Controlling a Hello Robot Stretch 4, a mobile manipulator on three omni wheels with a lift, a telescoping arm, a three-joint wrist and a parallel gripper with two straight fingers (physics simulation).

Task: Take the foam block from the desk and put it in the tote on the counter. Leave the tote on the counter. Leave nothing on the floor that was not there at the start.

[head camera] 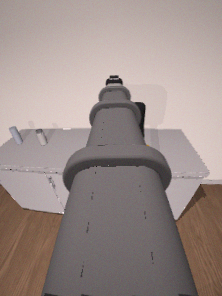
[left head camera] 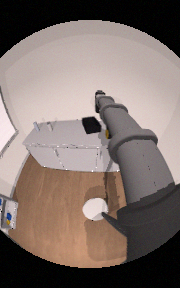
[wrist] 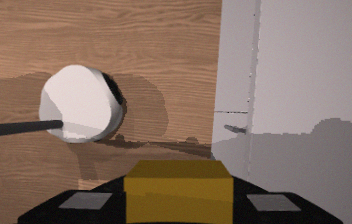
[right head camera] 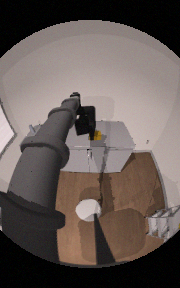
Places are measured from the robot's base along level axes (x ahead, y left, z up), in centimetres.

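Pixels of known places: gripper, fingertip midpoint: [left head camera: 107, 136] [wrist: 179, 187] [right head camera: 91, 137]; robot's base at its link origin: [left head camera: 94, 208] [right head camera: 88, 209].
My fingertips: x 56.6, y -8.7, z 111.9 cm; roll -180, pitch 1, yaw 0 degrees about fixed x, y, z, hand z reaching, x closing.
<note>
Ahead of a thing's pixels: the offset from my fingertips to its middle. Level surfaces: height alone.
The yellow foam block {dx +0.1, dy -2.4, dz +2.2 cm} [left head camera: 107, 134] [right head camera: 95, 135] [wrist: 178, 192] is between the fingers of my gripper [wrist: 179, 187], which is shut on it. It shows at the bottom centre of the wrist view, raised and apart from the surfaces below. The black tote {dx +49.7, dy +12.5, dz -18.6 cm} [left head camera: 91, 125] stands on the grey counter {dz -23.6 cm} [head camera: 185, 155] [left head camera: 65, 135] [right head camera: 117, 137] [wrist: 305, 65]. In the left head view the block is to the right of the tote, partly hidden by the arm. The arm and wrist hide the tote in the head view. The desk cannot be made out.
A blue cylinder {dx +51.3, dy +103.8, dz -15.1 cm} [head camera: 16, 135] [left head camera: 36, 126] and a pale cylinder {dx +47.5, dy +75.3, dz -16.2 cm} [head camera: 41, 137] [left head camera: 49, 126] stand on the counter's left part. A white round shape [left head camera: 95, 209] [right head camera: 88, 209] [wrist: 77, 102] is low over the floor. Shelving stands at the far left and far right. A wall rises behind the counter.
</note>
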